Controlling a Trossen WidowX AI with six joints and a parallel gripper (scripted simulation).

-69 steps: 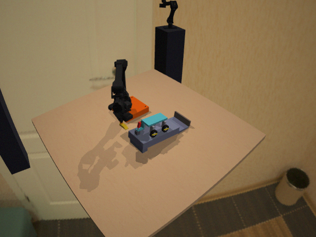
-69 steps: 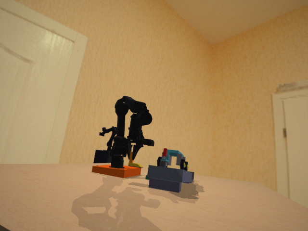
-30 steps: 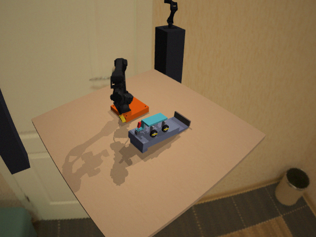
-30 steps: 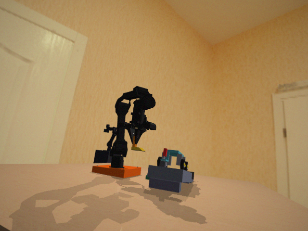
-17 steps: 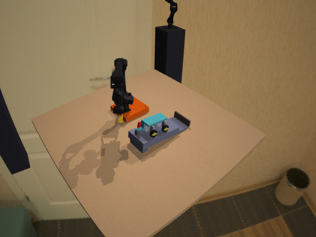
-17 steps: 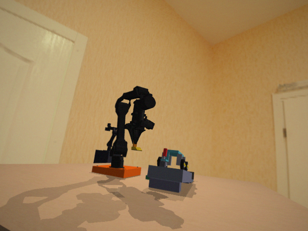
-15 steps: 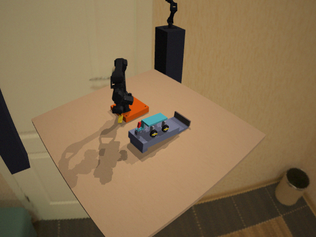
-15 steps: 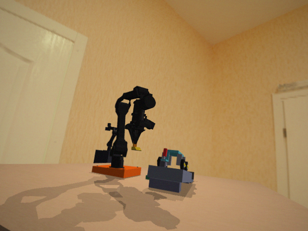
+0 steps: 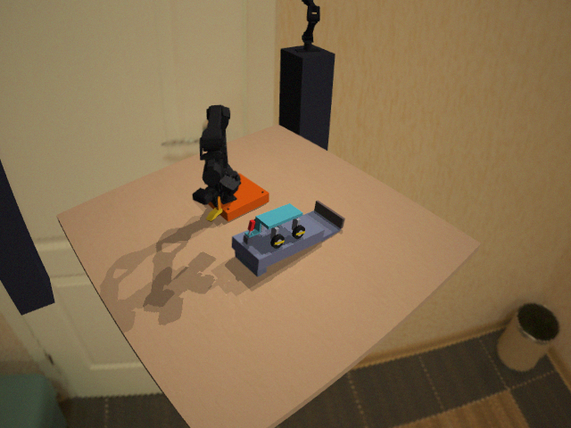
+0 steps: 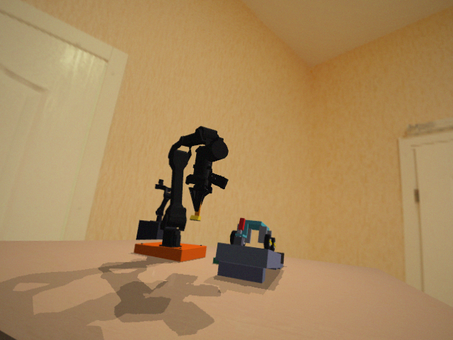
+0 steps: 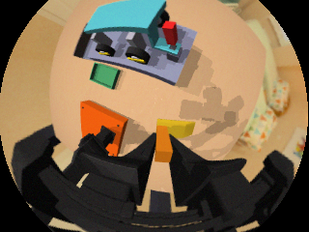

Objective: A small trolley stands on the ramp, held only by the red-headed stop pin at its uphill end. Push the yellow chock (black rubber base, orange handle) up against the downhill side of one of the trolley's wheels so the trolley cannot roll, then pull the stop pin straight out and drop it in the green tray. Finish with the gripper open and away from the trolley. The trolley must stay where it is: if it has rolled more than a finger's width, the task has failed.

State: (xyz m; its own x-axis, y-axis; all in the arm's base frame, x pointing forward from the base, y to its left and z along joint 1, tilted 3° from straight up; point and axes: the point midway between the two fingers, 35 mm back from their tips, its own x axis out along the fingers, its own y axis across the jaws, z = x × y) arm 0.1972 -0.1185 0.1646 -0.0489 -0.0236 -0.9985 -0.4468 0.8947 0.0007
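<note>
Now: gripper tip 130 mm short of the red-headed stop pin, 60 mm to the right of it and 40 mm above it. From my gripper tip the other things lie so: grey-blue ramp: 130 mm ahead, 170 mm to the left, 130 mm below; teal trolley: 140 mm ahead, 160 mm to the left, 60 mm below; yellow chock: 10 mm ahead, 20 mm to the right, 10 mm below.
</note>
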